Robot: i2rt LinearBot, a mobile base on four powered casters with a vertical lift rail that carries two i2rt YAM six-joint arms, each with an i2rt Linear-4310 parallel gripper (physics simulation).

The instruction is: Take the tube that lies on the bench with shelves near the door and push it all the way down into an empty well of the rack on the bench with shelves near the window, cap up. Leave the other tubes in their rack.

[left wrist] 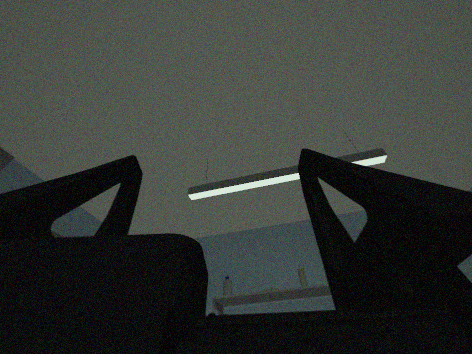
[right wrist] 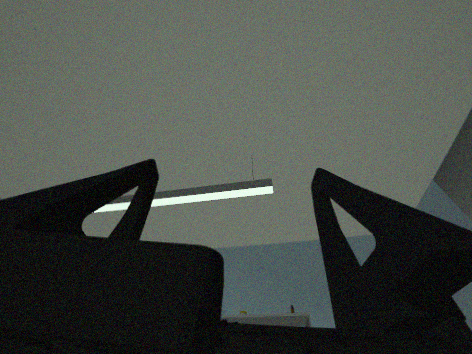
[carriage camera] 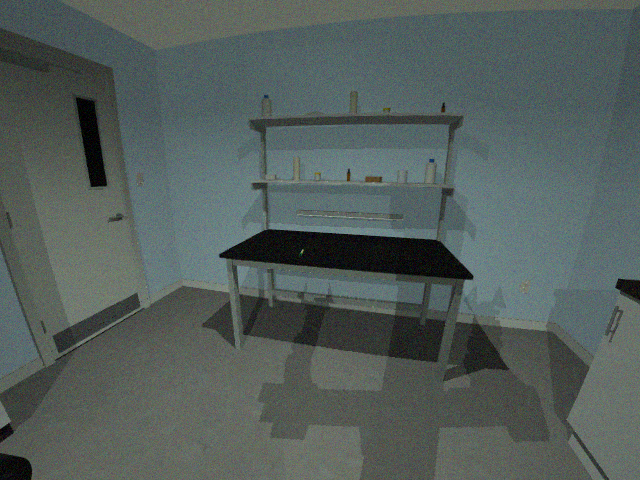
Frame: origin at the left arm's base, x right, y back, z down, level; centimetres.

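Seen in the pictures: left gripper, fingertip midpoint: (left wrist: 219,161); right gripper, fingertip midpoint: (right wrist: 234,172).
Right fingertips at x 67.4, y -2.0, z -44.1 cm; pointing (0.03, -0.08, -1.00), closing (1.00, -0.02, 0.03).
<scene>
Offsets run from my right fingertips to a thing's top centre. "spot": to the spot under its first point. Level surfaces: height alone.
A small tube @[dx -50.0, dy -143.2, dz +53.5 cm] (carriage camera: 301,252) with a greenish end lies on the black top of the bench with shelves @[dz +55.5 cm] (carriage camera: 361,253), left of the middle and near its front edge, in the carriage view. The door (carriage camera: 67,206) stands at the left of that view. The rack and its other tubes do not show in these views. My left gripper (left wrist: 219,161) is open and empty, its fingers pointing up toward the ceiling. My right gripper (right wrist: 234,172) is open and empty and also points up toward the ceiling. Both are far from the tube.
Two shelves (carriage camera: 356,120) above the bench hold bottles, jars and a brown box @[spot: dx -0.6, dy -176.4, dz +7.9 cm] (carriage camera: 373,179). Bench legs @[spot: dx -97.4, dy -139.7, dz +93.1 cm] (carriage camera: 234,304) stand on the grey floor @[dz +131.7 cm] (carriage camera: 170,403). A white cabinet (carriage camera: 610,372) with a dark top stands at the right edge. A ceiling lamp (left wrist: 245,187) (right wrist: 215,196) hangs overhead.
</scene>
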